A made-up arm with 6 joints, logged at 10 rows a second.
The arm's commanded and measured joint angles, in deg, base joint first. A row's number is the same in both.
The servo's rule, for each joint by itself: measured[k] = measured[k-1] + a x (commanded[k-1-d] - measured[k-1]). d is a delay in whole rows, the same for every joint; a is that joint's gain. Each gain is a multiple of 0.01, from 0.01 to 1. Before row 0 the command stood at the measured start. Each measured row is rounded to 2 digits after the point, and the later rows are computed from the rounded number. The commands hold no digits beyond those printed.
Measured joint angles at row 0:
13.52, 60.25, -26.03, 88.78, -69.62, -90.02
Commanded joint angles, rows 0 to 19:
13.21, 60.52, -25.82, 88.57, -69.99, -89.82
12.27, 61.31, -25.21, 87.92, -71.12, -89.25
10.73, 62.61, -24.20, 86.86, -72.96, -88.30
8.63, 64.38, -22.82, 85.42, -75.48, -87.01
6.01, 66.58, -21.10, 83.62, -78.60, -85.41
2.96, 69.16, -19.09, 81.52, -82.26, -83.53
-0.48, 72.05, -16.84, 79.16, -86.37, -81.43
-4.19, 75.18, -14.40, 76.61, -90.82, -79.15
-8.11, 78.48, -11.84, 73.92, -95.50, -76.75
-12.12, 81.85, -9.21, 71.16, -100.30, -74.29
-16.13, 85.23, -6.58, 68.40, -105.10, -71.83
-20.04, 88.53, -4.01, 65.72, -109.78, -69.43
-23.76, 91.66, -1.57, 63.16, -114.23, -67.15
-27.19, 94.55, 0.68, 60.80, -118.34, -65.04
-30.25, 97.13, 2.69, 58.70, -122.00, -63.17
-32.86, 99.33, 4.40, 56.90, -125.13, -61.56
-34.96, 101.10, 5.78, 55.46, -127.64, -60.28
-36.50, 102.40, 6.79, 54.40, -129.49, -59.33
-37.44, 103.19, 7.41, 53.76, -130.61, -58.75
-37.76, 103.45, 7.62, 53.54, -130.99, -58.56
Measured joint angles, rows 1 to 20:
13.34, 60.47, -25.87, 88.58, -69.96, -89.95
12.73, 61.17, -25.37, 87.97, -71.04, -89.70
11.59, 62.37, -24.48, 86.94, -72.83, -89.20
9.90, 64.04, -23.22, 85.53, -75.29, -88.41
7.68, 66.15, -21.61, 83.75, -78.37, -87.33
4.99, 68.65, -19.69, 81.68, -81.99, -85.96
1.87, 71.47, -17.52, 79.34, -86.06, -84.33
-1.58, 74.55, -15.15, 76.80, -90.49, -82.47
-5.30, 77.81, -12.63, 74.12, -95.15, -80.41
-9.19, 81.16, -10.03, 71.37, -99.94, -78.21
-13.15, 84.54, -7.41, 68.61, -104.74, -75.91
-17.08, 87.85, -4.83, 65.92, -109.43, -73.58
-20.89, 91.01, -2.35, 63.35, -113.89, -71.27
-24.48, 93.95, -0.05, 60.98, -118.03, -69.03
-27.77, 96.59, 2.03, 58.86, -121.72, -66.92
-30.67, 98.86, 3.83, 57.04, -124.89, -64.99
-33.12, 100.72, 5.31, 55.57, -127.45, -63.29
-35.05, 102.11, 6.43, 54.48, -129.35, -61.86
-36.41, 103.01, 7.17, 53.81, -130.52, -60.74
-37.18, 103.38, 7.51, 53.56, -130.96, -59.96
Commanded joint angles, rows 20 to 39:
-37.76, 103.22, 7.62, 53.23, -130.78, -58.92
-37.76, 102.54, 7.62, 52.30, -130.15, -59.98
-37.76, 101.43, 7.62, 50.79, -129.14, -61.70
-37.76, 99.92, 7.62, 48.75, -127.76, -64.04
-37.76, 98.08, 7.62, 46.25, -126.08, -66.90
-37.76, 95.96, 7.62, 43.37, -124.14, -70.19
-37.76, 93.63, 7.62, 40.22, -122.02, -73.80
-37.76, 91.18, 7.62, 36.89, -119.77, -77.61
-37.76, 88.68, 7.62, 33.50, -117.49, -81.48
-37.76, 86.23, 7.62, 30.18, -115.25, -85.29
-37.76, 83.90, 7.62, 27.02, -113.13, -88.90
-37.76, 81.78, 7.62, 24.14, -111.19, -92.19
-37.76, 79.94, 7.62, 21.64, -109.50, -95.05
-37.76, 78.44, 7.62, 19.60, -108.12, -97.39
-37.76, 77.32, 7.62, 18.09, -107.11, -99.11
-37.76, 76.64, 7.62, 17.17, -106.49, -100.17
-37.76, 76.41, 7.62, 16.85, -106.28, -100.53
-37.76, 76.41, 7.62, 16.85, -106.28, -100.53
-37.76, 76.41, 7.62, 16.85, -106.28, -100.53
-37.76, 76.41, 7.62, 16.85, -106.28, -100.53
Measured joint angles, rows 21 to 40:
-37.51, 103.25, 7.59, 53.25, -130.79, -59.59
-37.65, 102.66, 7.61, 52.37, -130.19, -59.73
-37.71, 101.64, 7.62, 50.90, -129.21, -60.44
-37.74, 100.21, 7.62, 48.90, -127.86, -61.74
-37.75, 98.44, 7.62, 46.44, -126.20, -63.60
-37.76, 96.38, 7.62, 43.58, -124.28, -65.97
-37.76, 94.10, 7.62, 40.46, -122.18, -68.79
-37.76, 91.68, 7.62, 37.14, -119.94, -71.97
-37.76, 89.19, 7.62, 33.75, -117.66, -75.39
-37.76, 86.73, 7.62, 30.43, -115.42, -78.95
-37.76, 84.38, 7.62, 27.26, -113.29, -82.53
-37.76, 82.22, 7.62, 24.36, -111.34, -86.01
-37.76, 80.33, 7.62, 21.83, -109.63, -89.26
-37.76, 78.76, 7.62, 19.76, -108.23, -92.19
-37.76, 77.56, 7.62, 18.21, -107.19, -94.68
-37.76, 76.80, 7.62, 17.24, -106.54, -96.66
-37.76, 76.48, 7.62, 16.88, -106.30, -98.05
-37.76, 76.42, 7.62, 16.85, -106.28, -98.94
-37.76, 76.41, 7.62, 16.85, -106.28, -99.51
-37.76, 76.41, 7.62, 16.85, -106.28, -99.88

